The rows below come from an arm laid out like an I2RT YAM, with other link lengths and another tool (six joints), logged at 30 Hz.
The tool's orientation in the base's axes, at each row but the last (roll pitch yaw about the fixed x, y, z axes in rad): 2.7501, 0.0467, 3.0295; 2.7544, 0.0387, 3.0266; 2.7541, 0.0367, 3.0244; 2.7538, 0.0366, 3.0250; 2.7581, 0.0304, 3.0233; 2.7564, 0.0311, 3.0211; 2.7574, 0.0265, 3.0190; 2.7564, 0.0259, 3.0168; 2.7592, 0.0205, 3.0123; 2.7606, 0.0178, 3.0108; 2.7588, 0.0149, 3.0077; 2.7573, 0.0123, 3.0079
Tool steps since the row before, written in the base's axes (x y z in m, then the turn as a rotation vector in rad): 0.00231, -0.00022, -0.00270, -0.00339, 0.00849, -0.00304; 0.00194, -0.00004, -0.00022, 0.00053, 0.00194, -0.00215; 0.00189, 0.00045, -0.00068, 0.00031, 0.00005, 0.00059; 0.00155, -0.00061, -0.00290, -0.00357, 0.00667, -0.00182; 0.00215, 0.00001, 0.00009, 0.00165, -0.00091, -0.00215; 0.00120, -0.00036, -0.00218, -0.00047, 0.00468, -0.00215; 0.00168, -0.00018, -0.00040, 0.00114, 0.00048, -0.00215; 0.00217, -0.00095, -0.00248, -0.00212, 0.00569, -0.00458; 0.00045, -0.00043, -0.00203, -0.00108, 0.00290, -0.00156; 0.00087, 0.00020, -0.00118, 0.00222, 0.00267, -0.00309; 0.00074, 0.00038, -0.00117, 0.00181, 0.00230, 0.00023; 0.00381, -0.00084, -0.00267, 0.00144, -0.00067, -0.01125
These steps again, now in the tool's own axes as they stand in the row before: -0.00219, -0.00103, 0.00261, 0.00446, 0.00637, 0.00570; -0.00192, 0.00006, 0.00034, -0.00022, 0.00103, 0.00275; -0.00180, 0.00034, 0.00094, -0.00032, 0.00030, -0.00050; -0.00150, -0.00151, 0.00258, 0.00439, 0.00512, 0.00389; -0.00214, 0.00025, 0.00008, -0.00168, -0.00148, 0.00178; -0.00117, -0.00103, 0.00197, 0.00110, 0.00346, 0.00369; -0.00168, -0.00014, 0.00042, -0.00102, -0.00025, 0.00225; -0.00221, -0.00158, 0.00210, 0.00293, 0.00329, 0.00620; -0.00046, -0.00110, 0.00176, 0.00148, 0.00197, 0.00244; -0.00082, -0.00015, 0.00122, -0.00180, 0.00157, 0.00399; -0.00067, 0.00000, 0.00127, -0.00149, 0.00242, 0.00075; -0.00385, -0.00132, 0.00240, -0.00138, -0.00466, 0.01027
